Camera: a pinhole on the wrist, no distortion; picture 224 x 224 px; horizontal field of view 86.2 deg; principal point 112.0 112.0 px. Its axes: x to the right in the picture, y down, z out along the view. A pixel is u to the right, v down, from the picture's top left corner.
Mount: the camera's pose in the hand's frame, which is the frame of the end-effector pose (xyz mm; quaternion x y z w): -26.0 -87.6 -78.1 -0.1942 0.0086 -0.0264 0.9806
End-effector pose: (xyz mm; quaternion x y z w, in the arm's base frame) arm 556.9 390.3 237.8 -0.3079 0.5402 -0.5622 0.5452
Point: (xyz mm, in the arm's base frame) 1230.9 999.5 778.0
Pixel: outside the picture
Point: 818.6 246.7 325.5
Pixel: 137.0 82.4
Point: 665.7 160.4 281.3
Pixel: 209.3 87.0
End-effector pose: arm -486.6 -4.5 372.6 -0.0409 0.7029 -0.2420 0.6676
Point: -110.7 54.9 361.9
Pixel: 101.4 127.7
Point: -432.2 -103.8 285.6
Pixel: 207.3 106.2
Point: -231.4 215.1 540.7
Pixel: 22.6 164.2
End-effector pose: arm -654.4 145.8 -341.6 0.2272 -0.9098 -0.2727 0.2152
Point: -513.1 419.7 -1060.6
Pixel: 17.5 14.0
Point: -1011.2 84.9 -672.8
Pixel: 181.5 52.4
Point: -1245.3 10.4 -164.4
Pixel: outside the picture
